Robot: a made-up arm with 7 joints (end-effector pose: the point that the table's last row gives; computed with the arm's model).
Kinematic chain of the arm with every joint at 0, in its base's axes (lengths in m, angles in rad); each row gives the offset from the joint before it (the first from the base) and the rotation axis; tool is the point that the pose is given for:
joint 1: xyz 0 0 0.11 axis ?
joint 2: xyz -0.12 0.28 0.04 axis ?
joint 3: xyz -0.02 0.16 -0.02 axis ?
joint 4: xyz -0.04 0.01 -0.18 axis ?
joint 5: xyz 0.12 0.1 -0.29 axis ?
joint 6: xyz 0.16 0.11 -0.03 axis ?
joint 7: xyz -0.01 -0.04 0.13 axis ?
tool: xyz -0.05 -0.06 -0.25
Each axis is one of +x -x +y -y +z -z.
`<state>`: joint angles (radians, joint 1 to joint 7).
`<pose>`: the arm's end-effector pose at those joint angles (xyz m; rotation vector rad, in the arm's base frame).
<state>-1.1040 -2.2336 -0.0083 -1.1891 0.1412 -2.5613 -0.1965</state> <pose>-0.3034 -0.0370 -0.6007 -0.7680 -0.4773 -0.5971</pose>
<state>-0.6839 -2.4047 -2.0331 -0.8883 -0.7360 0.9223 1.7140</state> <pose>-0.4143 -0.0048 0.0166 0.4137 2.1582 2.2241</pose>
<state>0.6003 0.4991 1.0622 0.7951 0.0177 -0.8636 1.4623</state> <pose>-0.4197 0.0734 -0.0403 -1.4368 0.8350 -1.7483</pose>
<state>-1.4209 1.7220 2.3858 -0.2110 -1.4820 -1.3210 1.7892</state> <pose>-0.0294 0.4853 -0.4165 0.7698 -0.1415 -1.5799</pose>
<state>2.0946 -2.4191 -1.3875 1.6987 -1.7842 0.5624 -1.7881</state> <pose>0.2242 -0.2668 0.4729 1.1950 -1.6929 -2.3282</pose>
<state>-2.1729 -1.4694 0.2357 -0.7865 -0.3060 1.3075 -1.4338</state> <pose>0.4475 0.6927 -0.3700 0.2110 0.5080 -2.7449</pose>
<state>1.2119 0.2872 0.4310 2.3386 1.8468 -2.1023 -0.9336</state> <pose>-0.0159 0.1779 0.2905 1.3146 1.0722 -0.5397</pose>
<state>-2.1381 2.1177 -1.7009 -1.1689 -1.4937 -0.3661 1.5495</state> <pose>-0.4884 0.2341 -0.0411 -0.4215 0.9050 -1.0116</pose>
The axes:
joint 1: +y
joint 2: -z
joint 3: -x
joint 4: -x
joint 5: +y
joint 6: +z
joint 7: +y

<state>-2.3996 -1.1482 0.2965 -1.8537 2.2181 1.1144 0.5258</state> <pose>0.5563 0.3747 -0.1903 -1.4046 1.9775 0.9752</pose>
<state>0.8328 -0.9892 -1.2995 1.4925 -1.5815 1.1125 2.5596</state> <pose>-0.4917 0.2607 0.4705 -1.2667 0.8459 0.7520</pose>
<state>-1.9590 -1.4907 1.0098 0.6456 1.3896 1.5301 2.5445</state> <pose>-0.0172 0.6761 0.5220 -0.0784 1.4752 -1.9184</pose>
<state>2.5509 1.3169 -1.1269 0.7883 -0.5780 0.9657 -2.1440</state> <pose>-0.3807 0.1795 -0.3084 -0.0397 -0.1463 0.5745</pose>
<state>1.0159 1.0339 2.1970 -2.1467 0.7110 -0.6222 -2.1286</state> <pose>-0.1441 -0.0718 -0.0668 -1.5420 -0.0841 -0.1042</pose>
